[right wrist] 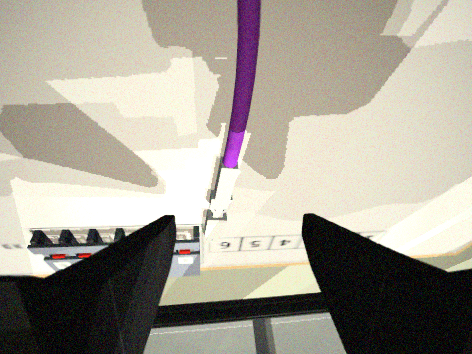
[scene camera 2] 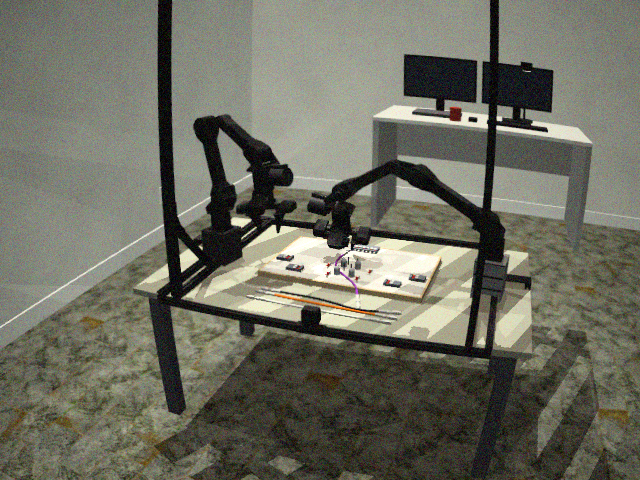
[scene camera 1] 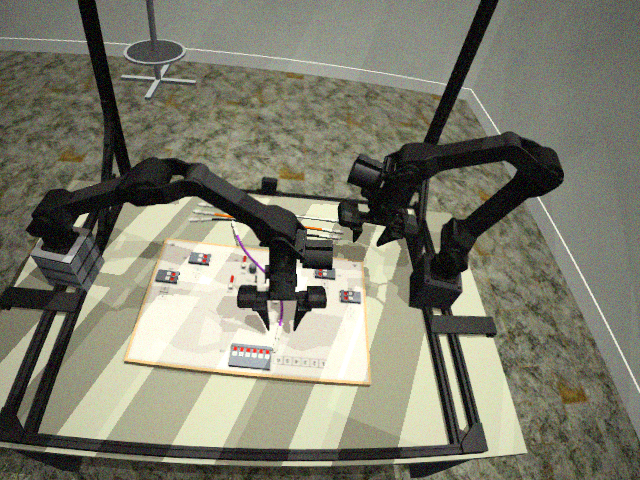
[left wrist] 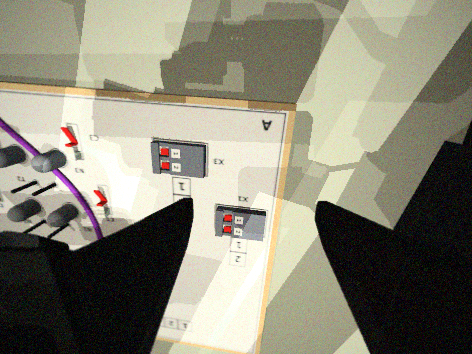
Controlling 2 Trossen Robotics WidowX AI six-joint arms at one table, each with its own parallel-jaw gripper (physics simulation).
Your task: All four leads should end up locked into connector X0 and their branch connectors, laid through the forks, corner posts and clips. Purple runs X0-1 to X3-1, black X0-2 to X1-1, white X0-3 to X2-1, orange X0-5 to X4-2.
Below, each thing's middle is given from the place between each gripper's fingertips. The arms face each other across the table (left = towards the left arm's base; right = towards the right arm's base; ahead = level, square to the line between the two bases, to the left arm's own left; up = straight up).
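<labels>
Harness board [scene camera 1: 190,326]: 250 mm to the right of my left hand, 130 mm below it and 120 mm ahead of it.
My right gripper is 30 mm above the harness board, 70 mm past it and 60 mm to the left of it. By its middle, the board is nearer to my right gripper than to my left hand.
</labels>
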